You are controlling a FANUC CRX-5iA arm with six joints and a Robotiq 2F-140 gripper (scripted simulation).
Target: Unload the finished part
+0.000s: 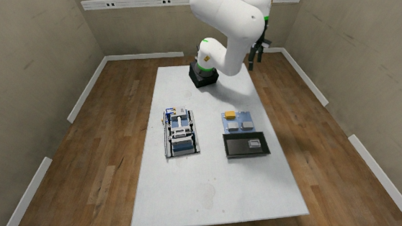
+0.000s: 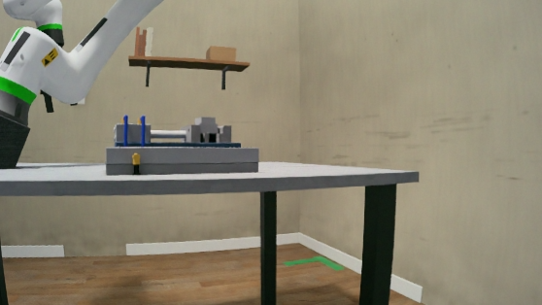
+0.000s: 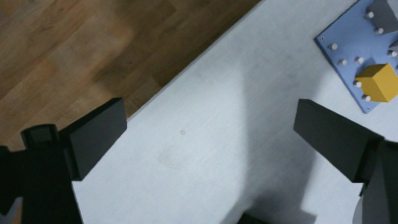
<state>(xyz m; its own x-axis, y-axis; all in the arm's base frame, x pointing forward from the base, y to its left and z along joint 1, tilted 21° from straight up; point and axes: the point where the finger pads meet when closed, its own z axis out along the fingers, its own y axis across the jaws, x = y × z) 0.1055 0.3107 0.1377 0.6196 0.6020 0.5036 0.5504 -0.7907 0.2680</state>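
My hand is 26 cm short of the vise screw rod, 57 cm to the left of it and 12 cm above it. From my hand the other things lie so: blue pallet 30 cm ahead, 21 cm to the right, 20 cm below; then orange block 25 cm ahead, 25 cm to the right, 18 cm below.
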